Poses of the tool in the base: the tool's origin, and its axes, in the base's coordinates. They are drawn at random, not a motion.
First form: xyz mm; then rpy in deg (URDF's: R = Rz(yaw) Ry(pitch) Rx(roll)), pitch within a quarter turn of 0, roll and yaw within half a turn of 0.
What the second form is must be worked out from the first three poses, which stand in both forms.
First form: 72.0 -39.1 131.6 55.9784 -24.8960 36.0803
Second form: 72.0 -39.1 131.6 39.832 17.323 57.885
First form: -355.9 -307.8 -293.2 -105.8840 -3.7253 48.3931
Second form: -355.9 -307.8 -293.2 -20.378 -45.021 -112.729
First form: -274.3 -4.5 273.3 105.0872 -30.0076 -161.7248
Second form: -274.3 -4.5 273.3 -155.375 -25.238 -104.429
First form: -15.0 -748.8 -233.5 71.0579 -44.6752 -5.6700
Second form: -15.0 -748.8 -233.5 41.665 -18.697 75.895
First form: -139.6 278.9 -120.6 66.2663 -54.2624 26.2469
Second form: -139.6 278.9 -120.6 58.186 6.420 76.316
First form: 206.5 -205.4 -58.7 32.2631 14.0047 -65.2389
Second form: 206.5 -205.4 -58.7 -63.692 -23.517 26.518
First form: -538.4 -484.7 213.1 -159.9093 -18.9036 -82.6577
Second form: -538.4 -484.7 213.1 82.491 22.307 163.816
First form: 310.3 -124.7 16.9 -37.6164 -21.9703 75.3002
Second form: 310.3 -124.7 16.9 71.620 -41.728 10.169
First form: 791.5 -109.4 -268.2 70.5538 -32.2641 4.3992
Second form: 791.5 -109.4 -268.2 32.029 -6.020 73.556
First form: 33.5 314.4 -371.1 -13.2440 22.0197 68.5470
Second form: 33.5 314.4 -371.1 70.114 -4.574 -25.139
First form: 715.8 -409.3 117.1 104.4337 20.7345 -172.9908
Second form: 715.8 -409.3 117.1 158.229 -1.753 -103.487
